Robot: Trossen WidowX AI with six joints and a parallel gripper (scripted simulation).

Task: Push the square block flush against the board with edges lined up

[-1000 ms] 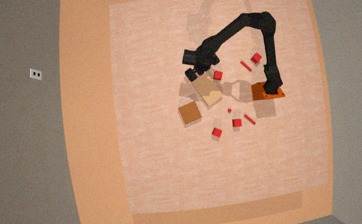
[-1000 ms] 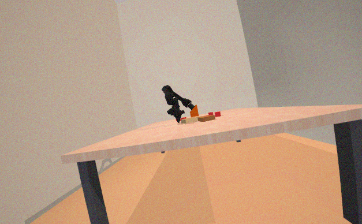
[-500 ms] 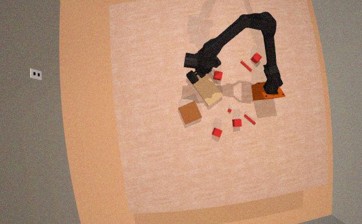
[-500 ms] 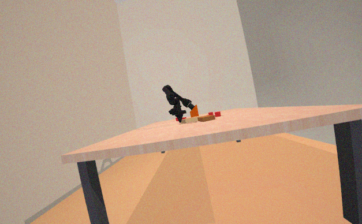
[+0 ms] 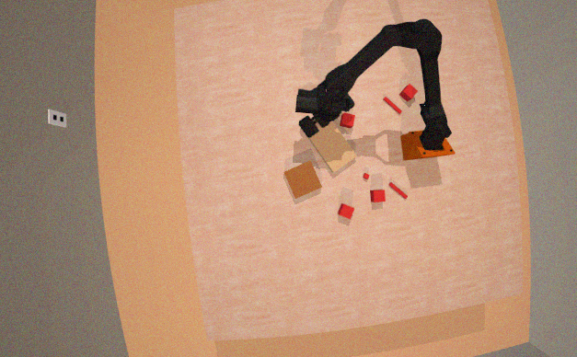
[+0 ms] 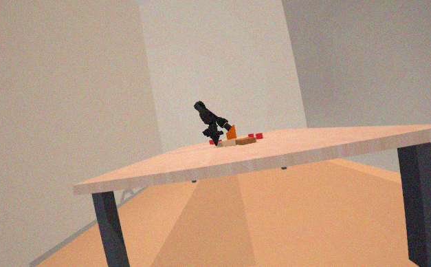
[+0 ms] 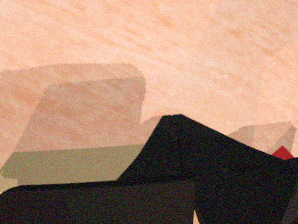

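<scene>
Right now the tiny red piece is 140 mm behind my gripper tip and 200 mm to the left of it. From my gripper tip the other things lie so: pale wooden board 20 mm behind, 100 mm to the left, 10 mm above; then brown square block 80 mm ahead, 210 mm to the left, 10 mm above.
</scene>
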